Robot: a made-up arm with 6 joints. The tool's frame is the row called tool. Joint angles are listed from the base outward. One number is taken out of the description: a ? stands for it. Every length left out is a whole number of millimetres.
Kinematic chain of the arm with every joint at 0, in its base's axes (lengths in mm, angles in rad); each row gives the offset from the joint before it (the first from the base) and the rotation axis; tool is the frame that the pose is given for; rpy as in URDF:
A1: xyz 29 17 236 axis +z
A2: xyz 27 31 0 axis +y
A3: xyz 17 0 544 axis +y
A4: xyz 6 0 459 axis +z
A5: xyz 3 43 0 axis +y
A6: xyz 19 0 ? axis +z
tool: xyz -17 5 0 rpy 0.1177 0.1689 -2.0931
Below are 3 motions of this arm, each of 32 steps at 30 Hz.
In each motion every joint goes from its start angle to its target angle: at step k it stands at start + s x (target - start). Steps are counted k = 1, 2, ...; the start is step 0. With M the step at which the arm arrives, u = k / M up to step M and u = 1 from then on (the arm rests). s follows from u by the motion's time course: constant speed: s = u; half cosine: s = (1 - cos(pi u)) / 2; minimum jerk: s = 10 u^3 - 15 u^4 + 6 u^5.
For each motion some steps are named. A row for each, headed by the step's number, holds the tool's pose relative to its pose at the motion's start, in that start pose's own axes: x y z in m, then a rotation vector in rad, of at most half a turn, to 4 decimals.
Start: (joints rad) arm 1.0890 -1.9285 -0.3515 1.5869 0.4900 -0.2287
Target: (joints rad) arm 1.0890 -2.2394 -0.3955 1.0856 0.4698 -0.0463
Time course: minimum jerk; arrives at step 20
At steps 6, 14, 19, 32:
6: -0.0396 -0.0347 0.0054 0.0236 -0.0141 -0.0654
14: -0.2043 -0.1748 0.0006 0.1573 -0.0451 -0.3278
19: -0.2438 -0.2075 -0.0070 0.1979 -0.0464 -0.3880
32: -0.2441 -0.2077 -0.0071 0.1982 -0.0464 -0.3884

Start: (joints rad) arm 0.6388 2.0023 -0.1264 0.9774 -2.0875 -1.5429
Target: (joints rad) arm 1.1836 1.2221 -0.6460 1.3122 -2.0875 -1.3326
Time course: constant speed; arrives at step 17
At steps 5, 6, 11, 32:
5: 0.1733 -0.2365 0.1189 -0.3294 -0.0281 0.3334
6: 0.2149 -0.2739 0.1476 -0.3985 -0.0403 0.3977
11: 0.4367 -0.4025 0.3139 -0.7597 -0.1301 0.7011
32: 0.6824 -0.4253 0.5523 -1.2298 -0.2888 1.0114

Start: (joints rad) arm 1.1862 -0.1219 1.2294 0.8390 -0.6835 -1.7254
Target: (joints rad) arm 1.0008 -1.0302 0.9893 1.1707 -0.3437 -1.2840
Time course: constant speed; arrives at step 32
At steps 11, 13, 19, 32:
11: 0.3273 0.0336 -0.0190 -0.0099 0.2860 0.3441
13: 0.3856 0.0399 -0.0360 0.0016 0.3383 0.4061
19: 0.5531 0.0584 -0.1115 0.0615 0.4927 0.5883
32: 0.8478 0.0941 -0.3892 0.3243 0.7966 0.9471

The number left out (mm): 96
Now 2 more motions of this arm.
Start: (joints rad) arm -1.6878 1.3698 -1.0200 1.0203 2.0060 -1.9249
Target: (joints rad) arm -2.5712 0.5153 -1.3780 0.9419 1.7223 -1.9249
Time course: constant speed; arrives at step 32
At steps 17, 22, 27, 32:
17: 0.2185 -0.2138 -0.3074 -0.7489 -0.2496 -0.4171
22: 0.2873 -0.2987 -0.3235 -0.9221 -0.3670 -0.5663
27: 0.3505 -0.3784 -0.3043 -1.0649 -0.5027 -0.7274
32: 0.4027 -0.4458 -0.2535 -1.1715 -0.6551 -0.8992

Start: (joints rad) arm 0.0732 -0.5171 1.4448 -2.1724 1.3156 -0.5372
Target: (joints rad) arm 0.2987 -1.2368 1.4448 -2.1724 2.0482 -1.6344
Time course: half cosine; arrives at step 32
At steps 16, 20, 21, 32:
16: -0.1884 0.2213 -0.0334 -0.0278 -0.5199 -0.1358
20: -0.2782 0.2782 -0.0573 0.0731 -0.7250 -0.1597
21: -0.2998 0.2890 -0.0636 0.1054 -0.7702 -0.1629
32: -0.4306 0.3352 -0.1062 0.3622 -1.0056 -0.1632

